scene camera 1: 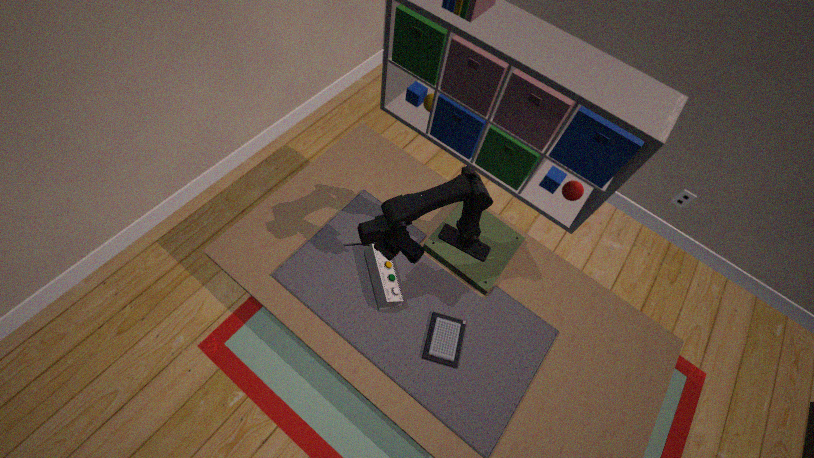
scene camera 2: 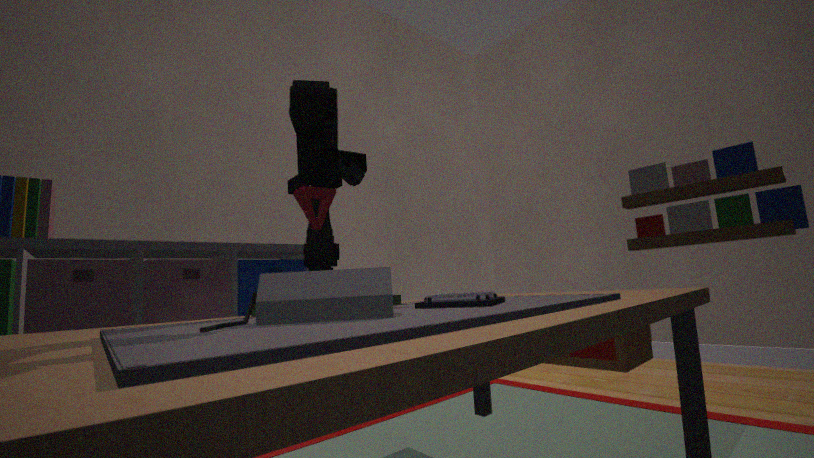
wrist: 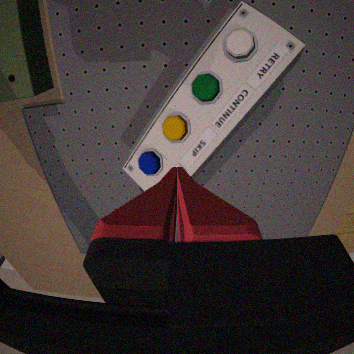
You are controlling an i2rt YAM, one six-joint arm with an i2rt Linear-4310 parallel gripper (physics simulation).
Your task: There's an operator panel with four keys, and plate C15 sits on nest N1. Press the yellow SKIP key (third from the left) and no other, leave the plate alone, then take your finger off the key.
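Places are measured from the arm's base along level axes (x ahead, y left, z up), in metres.
Pixels of known places: gripper, fingertip midpoint: (scene camera 1: 390,254) (scene camera 2: 316,229) (wrist: 176,175); arm's base at its link origin: (scene camera 1: 463,242).
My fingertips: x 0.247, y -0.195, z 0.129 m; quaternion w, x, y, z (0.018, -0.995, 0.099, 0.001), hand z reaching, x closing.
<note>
Ahead of a thing's pixels: the offset from my fingertips to its middle. "*": to the spot under its first point. Level surfaces: height alone.
The operator panel @[dx +0.030, dy -0.004, dz -0.118 m] (scene camera 1: 376,283) (scene camera 2: 324,293) (wrist: 192,111) is a pale sloped box with four keys. The yellow SKIP key @[dx -0.003, dy -0.005, dz -0.096 m] (scene camera 1: 388,264) (wrist: 174,128) sits between the green key @[dx +0.033, dy +0.029, dz -0.096 m] (scene camera 1: 391,277) (wrist: 205,87) and the blue key @[dx -0.039, dy -0.040, dz -0.096 m] (wrist: 149,163); the white RETRY key @[dx +0.069, dy +0.064, dz -0.096 m] (scene camera 1: 395,291) (wrist: 240,43) is at the other end. My gripper (scene camera 2: 317,227) (wrist: 176,175) is shut with empty red fingers. Its tips show above the panel, apart from it, in scene camera 2. The arm hides the blue key in scene camera 1. Plate C15 @[dx +0.114, dy +0.287, dz -0.141 m] (scene camera 1: 446,340) (scene camera 2: 461,297) lies on the dark nest N1 @[dx +0.114, dy +0.287, dz -0.149 m] (scene camera 1: 427,342).
The panel and nest stand on a grey perforated mat @[dz -0.160 m] (scene camera 1: 483,393) (wrist: 280,150) on the wooden table @[dz -0.173 m] (scene camera 1: 603,353). A thin dark cable @[* dx -0.040, dy -0.159, dz -0.154 m] (scene camera 1: 356,244) (scene camera 2: 224,326) runs from the panel's end. The arm's green base plate (scene camera 1: 500,239) (wrist: 12,60) is beside the mat.
</note>
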